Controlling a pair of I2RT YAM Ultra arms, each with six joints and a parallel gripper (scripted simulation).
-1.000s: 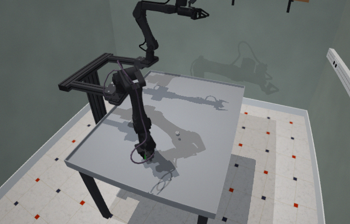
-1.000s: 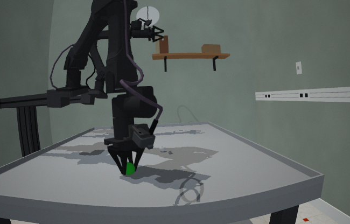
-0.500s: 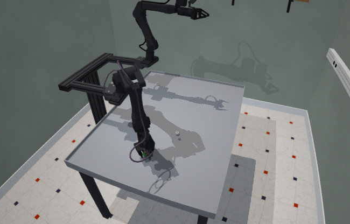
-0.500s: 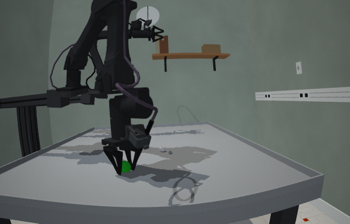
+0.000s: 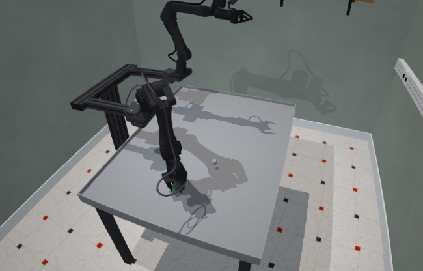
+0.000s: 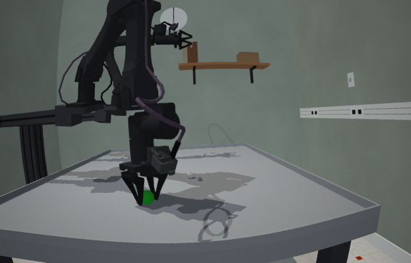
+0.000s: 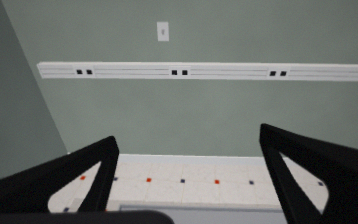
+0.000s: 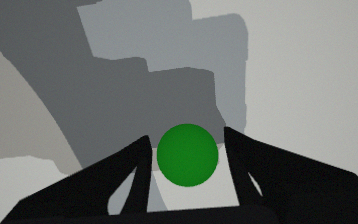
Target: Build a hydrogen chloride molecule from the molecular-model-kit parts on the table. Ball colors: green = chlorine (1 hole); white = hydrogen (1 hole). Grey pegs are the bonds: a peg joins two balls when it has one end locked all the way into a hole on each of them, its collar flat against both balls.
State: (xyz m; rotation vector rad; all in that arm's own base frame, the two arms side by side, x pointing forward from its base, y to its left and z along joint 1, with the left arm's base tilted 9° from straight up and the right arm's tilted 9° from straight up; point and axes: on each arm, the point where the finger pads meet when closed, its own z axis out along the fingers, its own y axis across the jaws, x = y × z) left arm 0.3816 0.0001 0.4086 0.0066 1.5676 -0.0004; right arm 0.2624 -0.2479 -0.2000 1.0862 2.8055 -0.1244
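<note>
My right gripper is now right at the green ball. Also, from my right hand: white ball (230 mm to the left, 120 mm ahead); grey peg (190 mm to the left, 150 mm ahead, 10 mm below).
</note>
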